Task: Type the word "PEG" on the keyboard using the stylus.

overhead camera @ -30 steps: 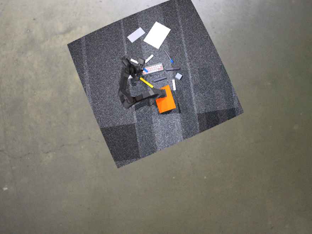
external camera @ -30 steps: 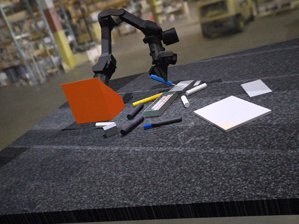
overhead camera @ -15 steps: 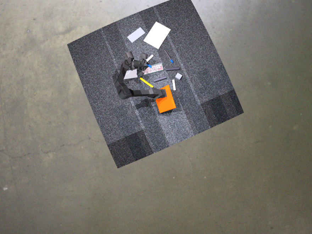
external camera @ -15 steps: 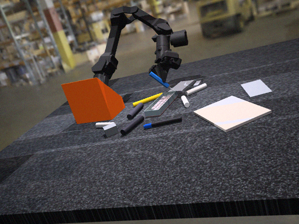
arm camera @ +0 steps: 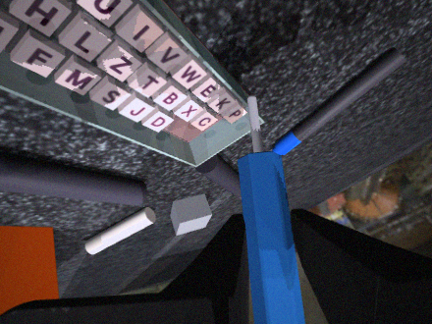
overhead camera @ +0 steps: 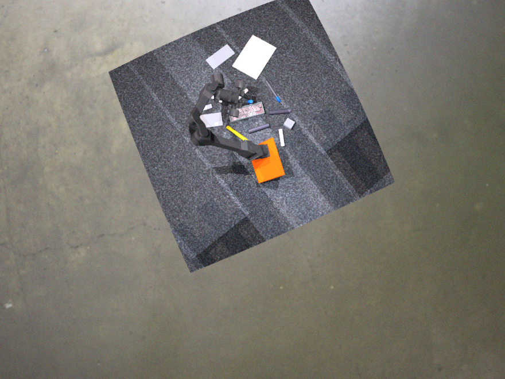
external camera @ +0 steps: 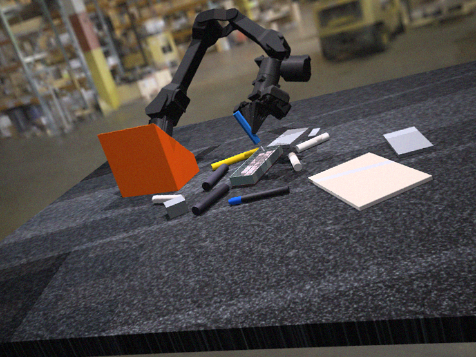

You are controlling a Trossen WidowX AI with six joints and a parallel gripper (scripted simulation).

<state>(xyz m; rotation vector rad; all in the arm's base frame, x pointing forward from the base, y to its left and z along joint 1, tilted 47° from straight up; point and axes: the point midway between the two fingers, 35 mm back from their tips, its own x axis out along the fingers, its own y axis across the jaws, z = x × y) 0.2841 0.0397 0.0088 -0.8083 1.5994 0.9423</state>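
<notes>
Now: the blue-capped pen 160 mm to the right of my gripper tip, 100 mm below it and 40 mm ahead of it. Also, from my gripper tip: yellow cylinder 130 mm behind, 100 mm to the left, 100 mm below; then grey pad 230 mm to the left, 100 mm below, 20 mm behind; then stylus 10 mm below.
</notes>
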